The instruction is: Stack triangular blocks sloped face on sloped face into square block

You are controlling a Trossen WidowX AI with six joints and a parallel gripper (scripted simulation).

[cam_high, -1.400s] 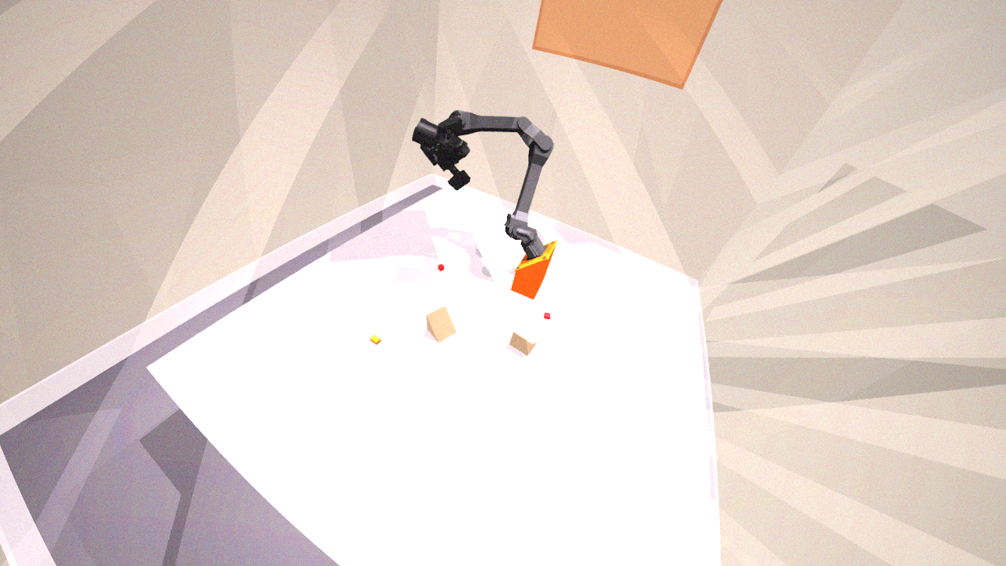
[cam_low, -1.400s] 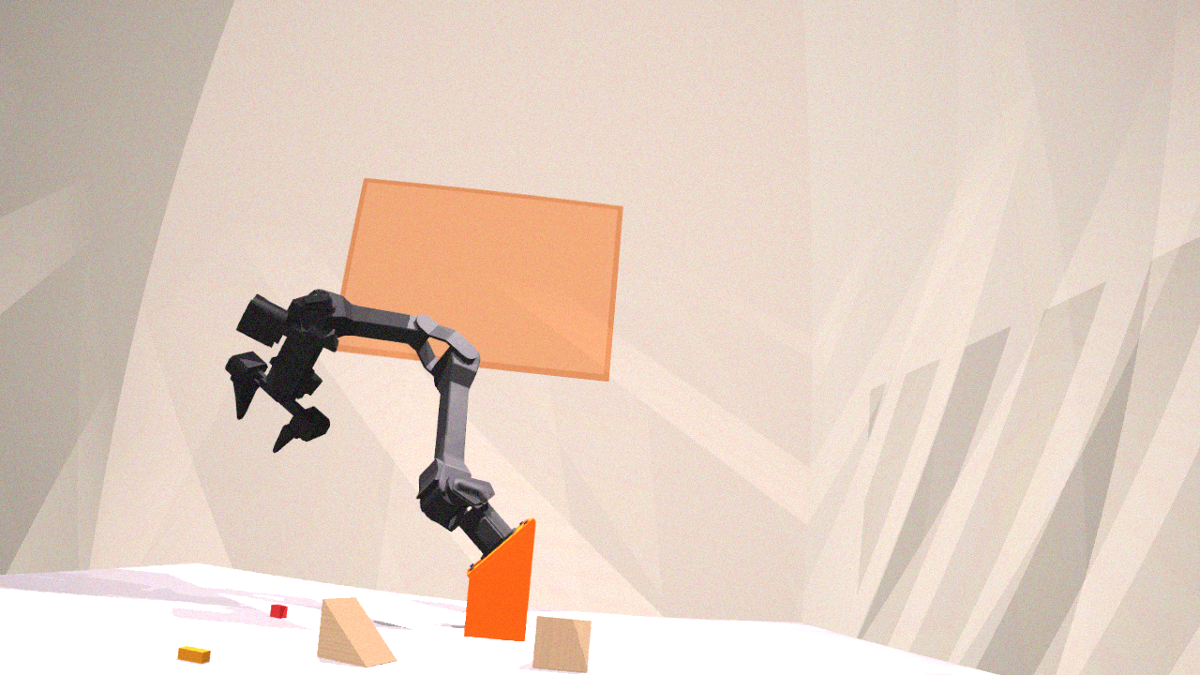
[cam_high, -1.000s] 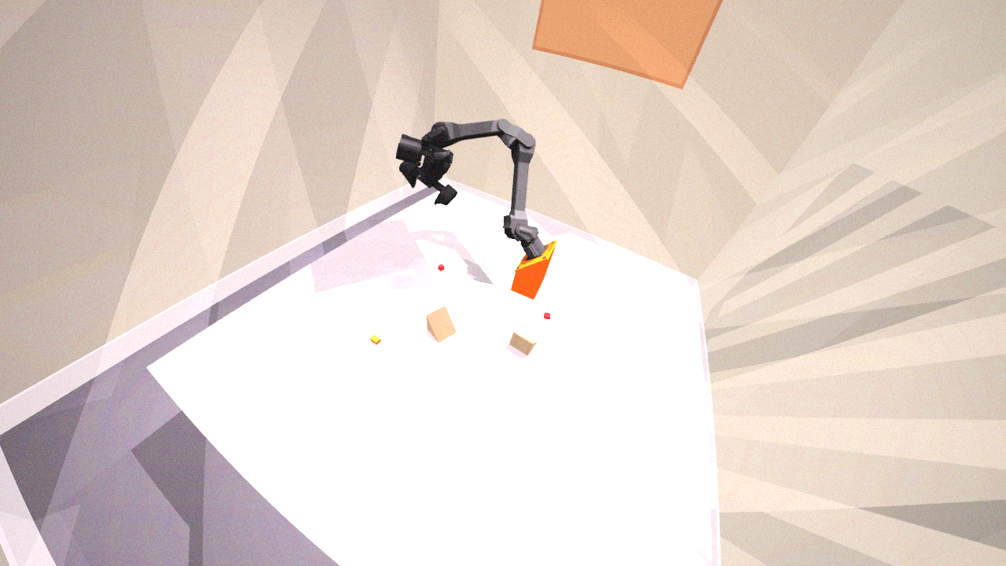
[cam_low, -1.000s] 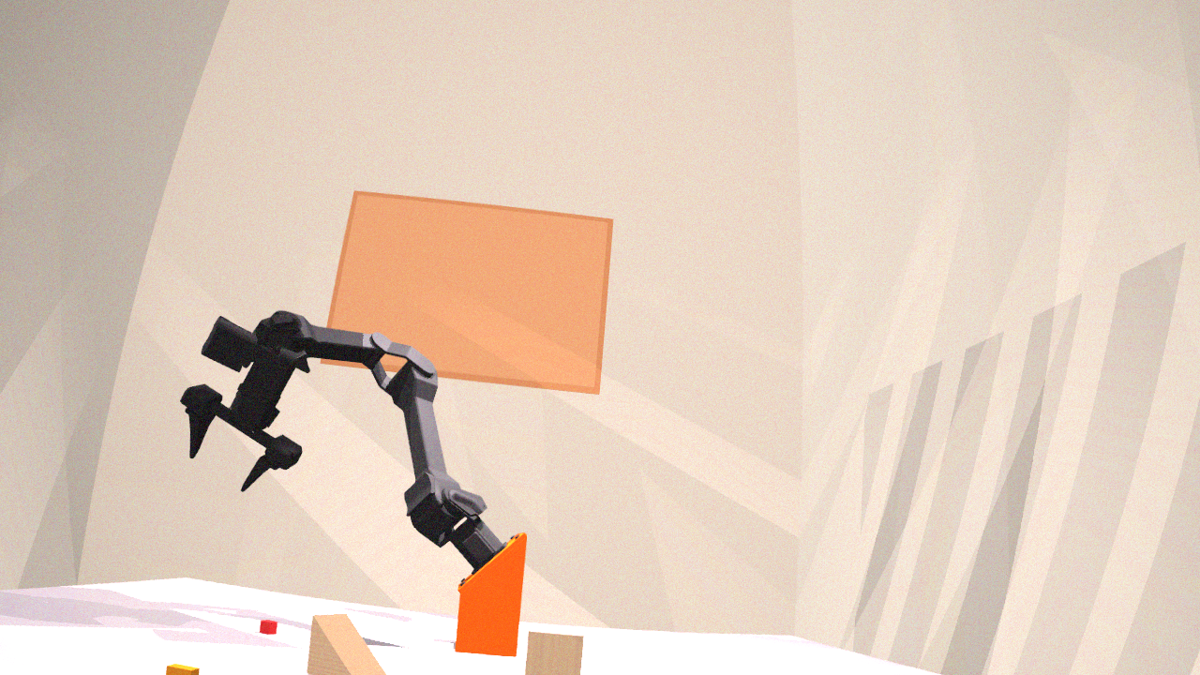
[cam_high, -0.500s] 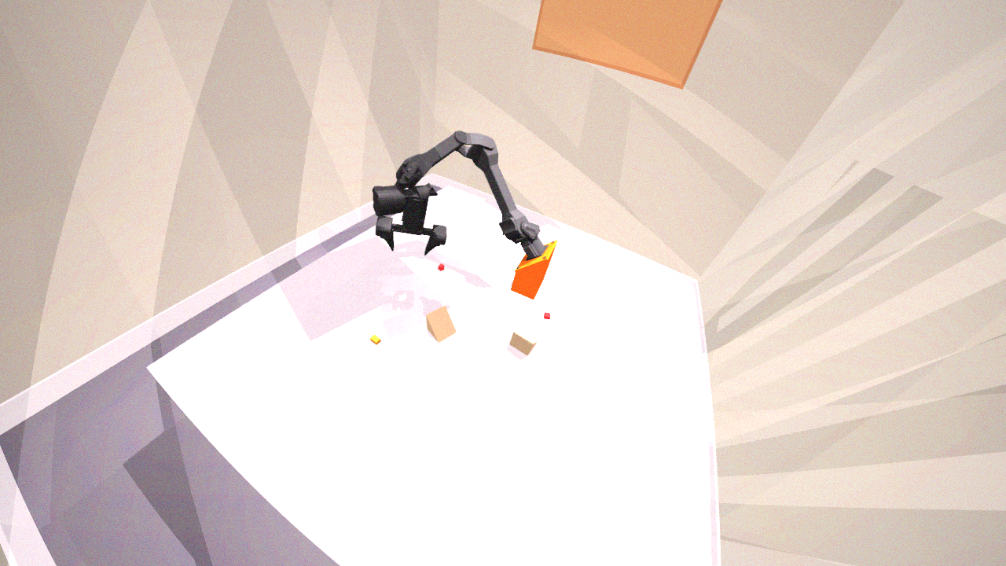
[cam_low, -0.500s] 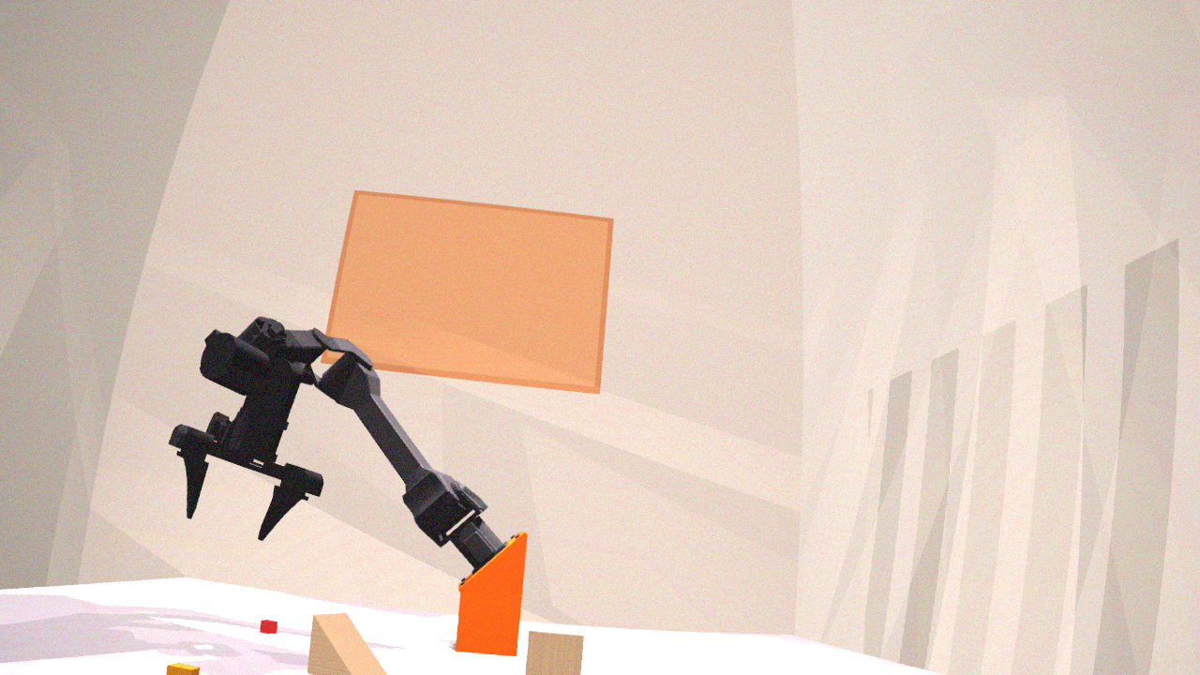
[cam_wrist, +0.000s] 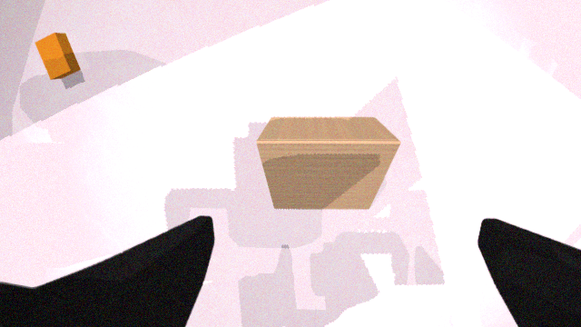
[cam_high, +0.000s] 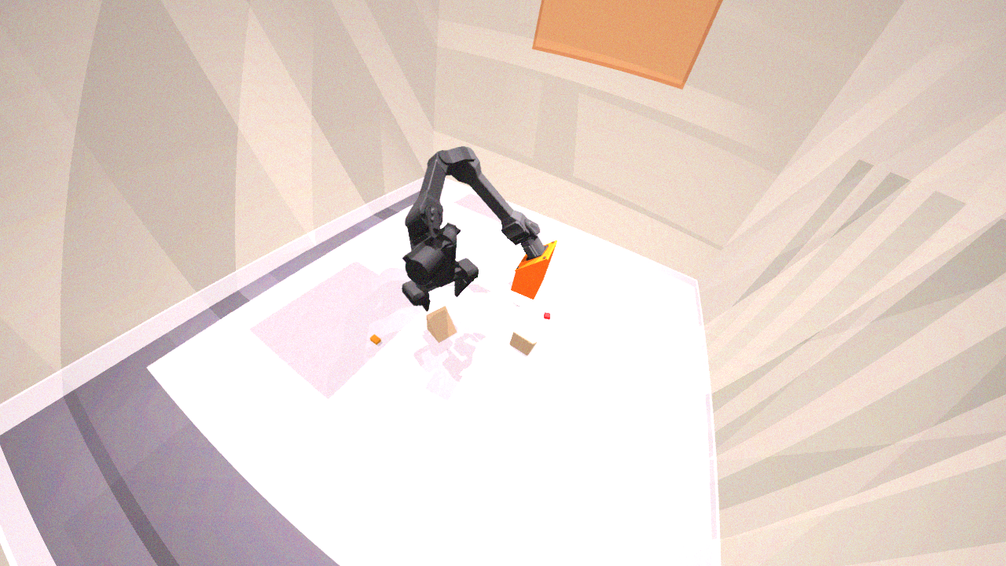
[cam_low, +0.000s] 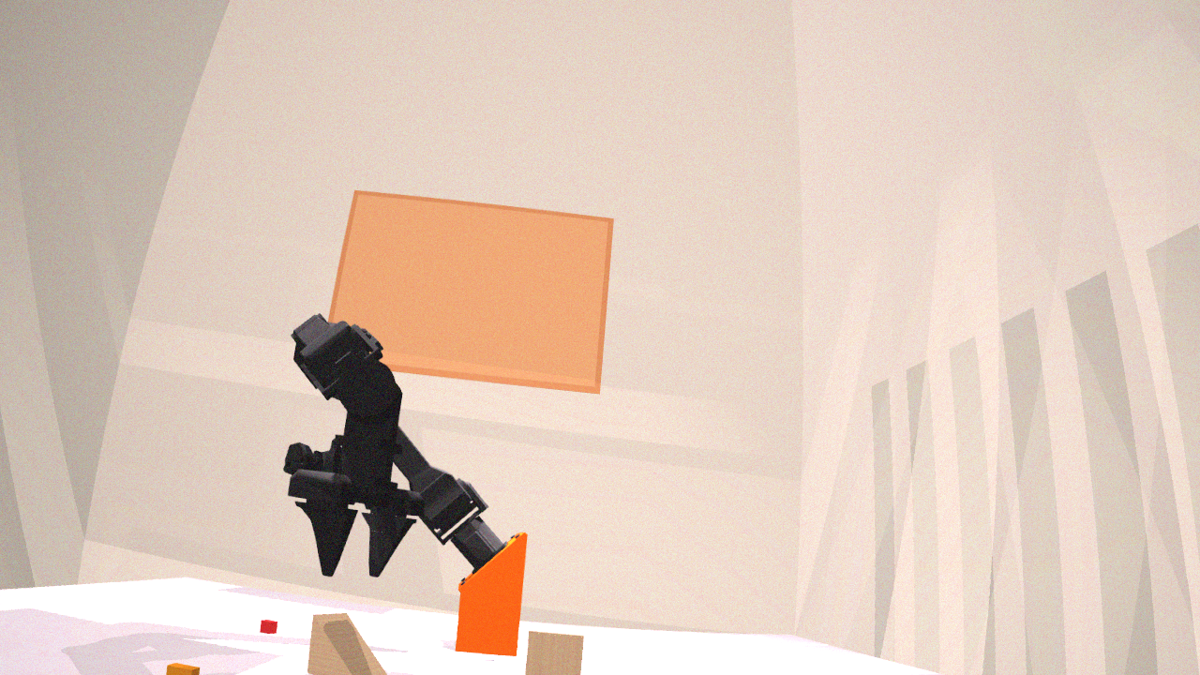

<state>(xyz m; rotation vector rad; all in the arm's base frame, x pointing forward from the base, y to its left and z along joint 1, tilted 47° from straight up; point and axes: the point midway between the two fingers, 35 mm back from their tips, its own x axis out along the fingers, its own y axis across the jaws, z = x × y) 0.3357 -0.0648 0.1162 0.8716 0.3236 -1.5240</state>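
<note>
My gripper tip is 1 cm to the left of the tan wooden triangular block and 9 cm above it. The rest, counted from my gripper tip: small orange-yellow cube: 14 cm ahead, 11 cm to the right, 10 cm below.
</note>
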